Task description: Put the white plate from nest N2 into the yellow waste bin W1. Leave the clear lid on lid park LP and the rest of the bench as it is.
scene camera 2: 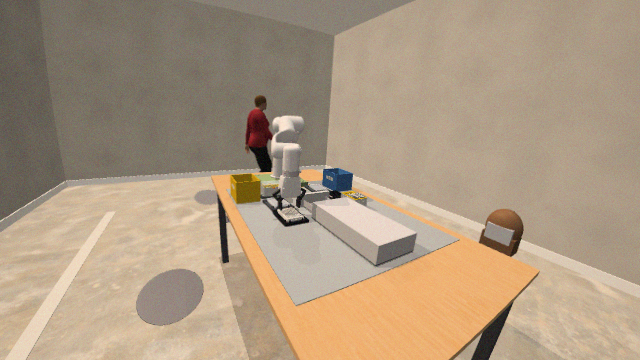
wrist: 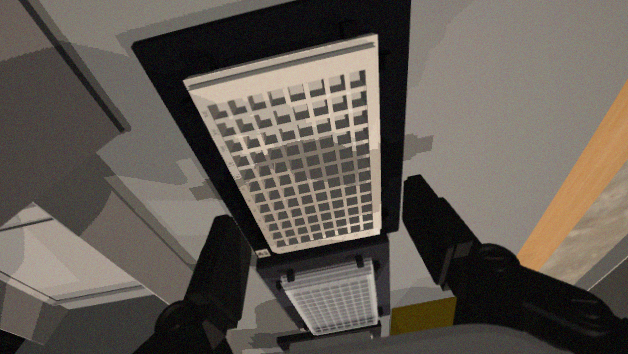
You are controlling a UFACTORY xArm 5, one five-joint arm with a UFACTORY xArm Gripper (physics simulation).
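Places are measured from the arm's base along level axes (x ahead, y left, z up), in centimetres.
Pixels of known places: gripper, fingertip midpoint: (scene camera 2: 289, 208) (wrist: 320, 215); arm's base at its link origin: (scene camera 2: 279, 176).
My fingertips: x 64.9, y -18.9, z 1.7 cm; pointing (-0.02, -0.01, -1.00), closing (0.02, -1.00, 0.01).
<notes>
Ahead of a thing's pixels: the offset from my fingertips to its middle. "spot": to the spot under its first point.
The white plate @(dx +0.7, dy +0.3, dz -2.8 cm) (scene camera 2: 292, 215) (wrist: 310, 150), with its grid of square wells, sits flat in a black nest @(spot: dx +2.4, dy -5.0, dz -3.5 cm) (wrist: 394, 125) on the grey mat. My gripper (scene camera 2: 289, 206) (wrist: 320, 215) is open and empty, low over the end of the plate nearer the arm's base. In the wrist view one finger is on each side of the plate's long sides; the exact height is hard to tell. The yellow waste bin @(dx -35.0, dy -13.2, dz +1.3 cm) (scene camera 2: 245, 189) (wrist: 423, 315) stands near the table's left edge. A flat greyish lid-like piece @(dx -34.6, dy +35.4, dz -3.1 cm) (scene camera 2: 316, 187) lies near the blue bin; its details are too small to tell.
Another plate @(dx -16.9, dy +0.6, dz -2.8 cm) (wrist: 335, 300) sits in the neighbouring dark nest, toward the arm's base. A long white box (scene camera 2: 365, 225) stands right of the nests. A blue bin @(dx -35.4, dy +51.4, dz +1.3 cm) (scene camera 2: 337, 180) and a yellow-topped rack @(dx +0.6, dy +38.2, dz -0.2 cm) (scene camera 2: 356, 196) stand farther right. A person in red (scene camera 2: 258, 130) is behind the table.
</notes>
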